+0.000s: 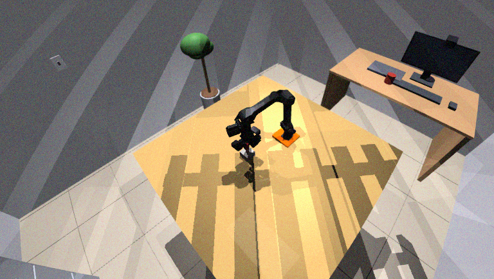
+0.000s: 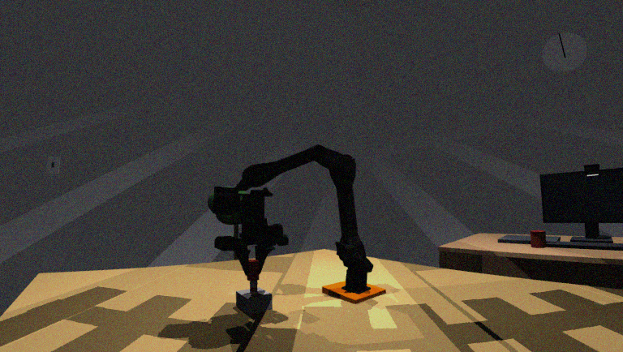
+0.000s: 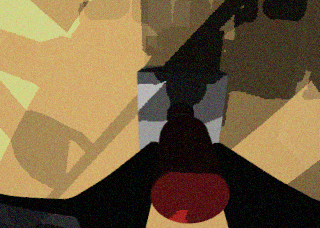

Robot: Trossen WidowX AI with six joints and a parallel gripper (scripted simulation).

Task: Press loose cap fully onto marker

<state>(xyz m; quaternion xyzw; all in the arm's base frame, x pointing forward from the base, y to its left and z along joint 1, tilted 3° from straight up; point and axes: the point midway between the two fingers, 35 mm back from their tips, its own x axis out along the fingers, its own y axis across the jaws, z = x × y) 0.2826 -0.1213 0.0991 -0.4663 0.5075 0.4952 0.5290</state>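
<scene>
My gripper tip is now 70 mm above the grey holder block. Round my gripper tip: red marker cap 10 mm above.
</scene>
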